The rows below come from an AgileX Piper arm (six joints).
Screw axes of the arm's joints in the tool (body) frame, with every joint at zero. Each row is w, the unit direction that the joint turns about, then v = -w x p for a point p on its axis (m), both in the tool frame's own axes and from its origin. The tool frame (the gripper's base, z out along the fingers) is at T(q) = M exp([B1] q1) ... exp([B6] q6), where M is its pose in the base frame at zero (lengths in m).
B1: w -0.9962 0 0.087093 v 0 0.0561 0
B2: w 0 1 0 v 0.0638 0 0.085
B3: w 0 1 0 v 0.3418 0 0.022
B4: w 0 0 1 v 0 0 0
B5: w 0 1 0 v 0.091 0 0
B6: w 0 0 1 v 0 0 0
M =
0.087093 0 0.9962 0.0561
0 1 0 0
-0.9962 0 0.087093 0.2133
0 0 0 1
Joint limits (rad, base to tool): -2.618..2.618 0..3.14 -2.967..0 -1.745..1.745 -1.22..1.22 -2.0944..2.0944
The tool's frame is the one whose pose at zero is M.
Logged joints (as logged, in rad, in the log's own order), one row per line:
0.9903, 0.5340, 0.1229, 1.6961, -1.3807, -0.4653
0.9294, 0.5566, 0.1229, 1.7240, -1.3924, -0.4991
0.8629, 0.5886, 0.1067, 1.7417, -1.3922, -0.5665
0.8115, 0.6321, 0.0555, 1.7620, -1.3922, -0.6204
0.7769, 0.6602, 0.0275, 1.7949, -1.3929, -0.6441
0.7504, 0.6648, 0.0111, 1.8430, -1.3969, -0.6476
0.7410, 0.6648, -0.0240, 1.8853, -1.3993, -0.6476
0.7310, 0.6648, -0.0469, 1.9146, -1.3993, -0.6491
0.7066, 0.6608, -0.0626, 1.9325, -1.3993, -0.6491
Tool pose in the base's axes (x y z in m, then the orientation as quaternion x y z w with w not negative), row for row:
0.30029, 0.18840, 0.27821, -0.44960, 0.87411, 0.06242, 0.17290
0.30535, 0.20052, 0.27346, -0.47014, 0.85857, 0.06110, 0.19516
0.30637, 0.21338, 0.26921, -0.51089, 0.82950, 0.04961, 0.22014
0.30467, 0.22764, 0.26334, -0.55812, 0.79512, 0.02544, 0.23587
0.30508, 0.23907, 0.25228, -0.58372, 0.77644, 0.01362, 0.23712
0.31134, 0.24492, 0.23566, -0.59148, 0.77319, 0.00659, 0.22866
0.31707, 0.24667, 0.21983, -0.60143, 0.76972, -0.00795, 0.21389
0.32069, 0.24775, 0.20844, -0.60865, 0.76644, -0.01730, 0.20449
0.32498, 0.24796, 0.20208, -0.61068, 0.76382, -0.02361, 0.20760
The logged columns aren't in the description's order. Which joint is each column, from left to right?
Columns, left to right: q5, q1, q4, q2, q3, q6.
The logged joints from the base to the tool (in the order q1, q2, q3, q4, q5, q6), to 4 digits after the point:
0.5340, 1.6961, -1.3807, 0.1229, 0.9903, -0.4653
0.5566, 1.7240, -1.3924, 0.1229, 0.9294, -0.4991
0.5886, 1.7417, -1.3922, 0.1067, 0.8629, -0.5665
0.6321, 1.7620, -1.3922, 0.0555, 0.8115, -0.6204
0.6602, 1.7949, -1.3929, 0.0275, 0.7769, -0.6441
0.6648, 1.8430, -1.3969, 0.0111, 0.7504, -0.6476
0.6648, 1.8853, -1.3993, -0.0240, 0.7410, -0.6476
0.6648, 1.9146, -1.3993, -0.0469, 0.7310, -0.6491
0.6608, 1.9325, -1.3993, -0.0626, 0.7066, -0.6491

